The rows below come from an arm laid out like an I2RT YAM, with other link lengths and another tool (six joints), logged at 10 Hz.
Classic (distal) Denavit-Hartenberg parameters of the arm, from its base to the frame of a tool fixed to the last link. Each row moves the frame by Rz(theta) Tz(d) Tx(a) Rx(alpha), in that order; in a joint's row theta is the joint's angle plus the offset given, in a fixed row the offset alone. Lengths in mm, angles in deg.
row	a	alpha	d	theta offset
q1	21.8	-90	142.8	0
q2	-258.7	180	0	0
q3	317.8	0	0	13.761
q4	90.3	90	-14.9	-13.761
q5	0	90	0.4	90
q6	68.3	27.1	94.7	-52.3
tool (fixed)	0	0	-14.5	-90
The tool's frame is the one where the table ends.
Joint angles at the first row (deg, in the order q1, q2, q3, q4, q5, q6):
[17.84, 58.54, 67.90, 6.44, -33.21, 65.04]
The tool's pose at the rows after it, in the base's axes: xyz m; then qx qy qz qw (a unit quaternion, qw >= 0):
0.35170 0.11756 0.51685 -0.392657 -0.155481 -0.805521 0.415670
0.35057 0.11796 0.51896 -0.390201 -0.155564 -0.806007 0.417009
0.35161 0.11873 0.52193 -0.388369 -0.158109 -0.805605 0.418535
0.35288 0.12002 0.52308 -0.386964 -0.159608 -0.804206 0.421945
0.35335 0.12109 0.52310 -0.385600 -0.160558 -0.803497 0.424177
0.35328 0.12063 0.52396 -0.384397 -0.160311 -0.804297 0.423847
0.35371 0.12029 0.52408 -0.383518 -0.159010 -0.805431 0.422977
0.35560 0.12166 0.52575 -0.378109 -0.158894 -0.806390 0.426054
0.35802 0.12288 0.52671 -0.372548 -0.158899 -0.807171 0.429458
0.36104 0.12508 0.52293 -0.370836 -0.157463 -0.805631 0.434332
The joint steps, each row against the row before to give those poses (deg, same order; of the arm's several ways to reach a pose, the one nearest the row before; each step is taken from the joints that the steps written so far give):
[-0.05, -0.47, -0.67, -0.04, 0.42, 0.31]
[0.10, -0.06, 0.19, 0.10, -0.02, 0.13]
[-0.04, 0.46, 0.70, -0.07, -0.37, -0.07]
[-0.01, 0.39, 0.34, 0.25, -0.45, 0.20]
[0.07, 0.14, -0.02, 0.33, -0.23, 0.11]
[-0.07, 0.00, 0.06, 0.12, 0.01, 0.05]
[-0.02, 0.05, -0.03, 0.26, 0.17, 0.07]
[0.03, 0.50, 0.15, 1.15, -0.20, 0.40]
[-0.05, 0.52, 0.02, 1.36, -0.33, 0.47]
[0.07, 0.41, -0.64, 1.45, -0.28, 0.62]

